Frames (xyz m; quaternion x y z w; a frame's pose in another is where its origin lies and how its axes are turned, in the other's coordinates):
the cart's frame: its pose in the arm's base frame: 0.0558 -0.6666 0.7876 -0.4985 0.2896 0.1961 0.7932
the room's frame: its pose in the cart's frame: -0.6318 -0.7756 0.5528 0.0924 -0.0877 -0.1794 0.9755
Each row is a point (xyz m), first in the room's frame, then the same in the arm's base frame.
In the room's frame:
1: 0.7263 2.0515 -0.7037
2: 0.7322 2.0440 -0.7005
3: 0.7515 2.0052 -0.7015
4: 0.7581 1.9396 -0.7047
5: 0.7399 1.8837 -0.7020
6: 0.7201 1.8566 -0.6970
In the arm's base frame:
1: 0.2482 0.1241 -0.2844
2: 0.2562 0.1222 -0.2787
3: 0.2838 0.0983 -0.2553
4: 0.3054 0.0569 -0.2087
5: 0.3022 0.0263 -0.1585
6: 0.2909 0.0145 -0.1288

